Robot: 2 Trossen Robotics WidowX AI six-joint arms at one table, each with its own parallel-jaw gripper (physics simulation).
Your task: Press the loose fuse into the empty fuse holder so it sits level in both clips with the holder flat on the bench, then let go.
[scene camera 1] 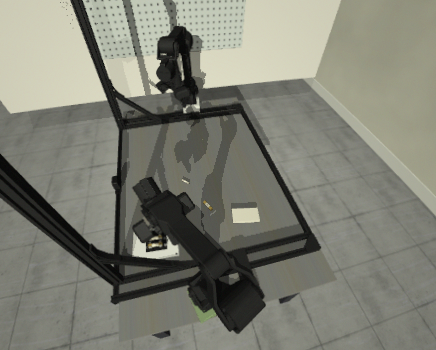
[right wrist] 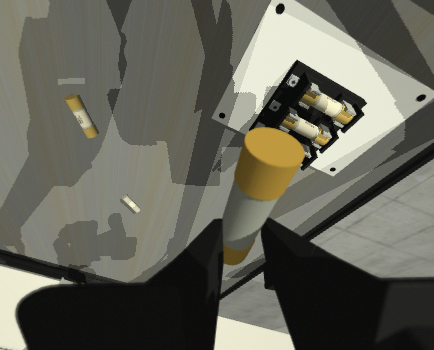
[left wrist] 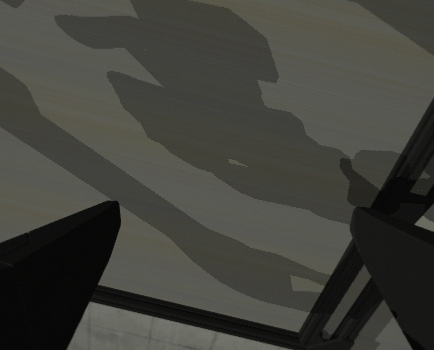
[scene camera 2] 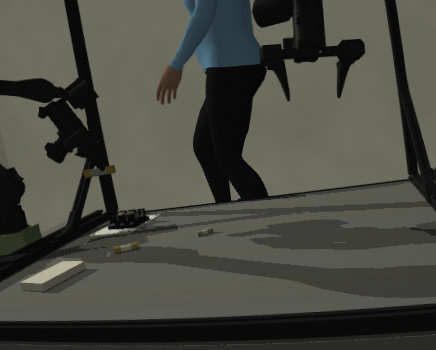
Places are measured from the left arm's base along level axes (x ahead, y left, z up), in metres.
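Pixels of known places: left gripper, fingertip midpoint: (scene camera 1: 181, 103) (left wrist: 236, 215) (scene camera 2: 313, 99); right gripper, fingertip midpoint: (right wrist: 241, 226) (scene camera 2: 104, 170); left arm's base, link origin: (scene camera 1: 191, 101); right arm's base, link origin: (scene camera 2: 12, 230).
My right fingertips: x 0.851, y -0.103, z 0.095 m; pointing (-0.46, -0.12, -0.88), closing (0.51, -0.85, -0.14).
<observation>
Ahead of a thing's pixels: the offset from my right fingertips to its middle. "pt": to the spot under its first point.
My right gripper (scene camera 2: 103, 167) (right wrist: 241, 226) is shut on a gold-capped fuse {0.005 m left, 0.012 m ahead, 0.001 m down} (scene camera 2: 99, 171) (right wrist: 270, 170) with a pale middle, held in the air above the bench. The black fuse holder {0.063 m right, 0.017 m ahead, 0.142 m down} (scene camera 2: 127, 219) (right wrist: 284, 95) sits on a white plate {pt 0.005 m right, 0.053 m ahead, 0.158 m down} (scene camera 1: 170, 251) (scene camera 2: 102, 231) (right wrist: 260, 45). In the right wrist view two fuses, an upper fuse {0.058 m right, 0.032 m ahead, 0.134 m down} (right wrist: 327, 105) and a lower fuse {0.060 m right, 0.005 m ahead, 0.134 m down} (right wrist: 303, 127), lie in its clips; the held fuse partly hides a third position. My left gripper (scene camera 2: 314, 98) (left wrist: 236, 215) is open and empty, high above the bench.
Another gold-capped fuse {0.150 m left, 0.133 m back, 0.153 m down} (scene camera 1: 208, 205) (scene camera 2: 126, 247) (right wrist: 81, 116) and a smaller whitish fuse {0.058 m left, 0.275 m back, 0.155 m down} (scene camera 1: 185, 180) (scene camera 2: 205, 232) (right wrist: 131, 204) lie on the bench. A cream block {0.303 m left, 0.070 m back, 0.152 m down} (scene camera 1: 245, 215) (scene camera 2: 52, 276) lies near them. Dark frame rails edge the bench. A person (scene camera 2: 225, 35) stands behind it.
</observation>
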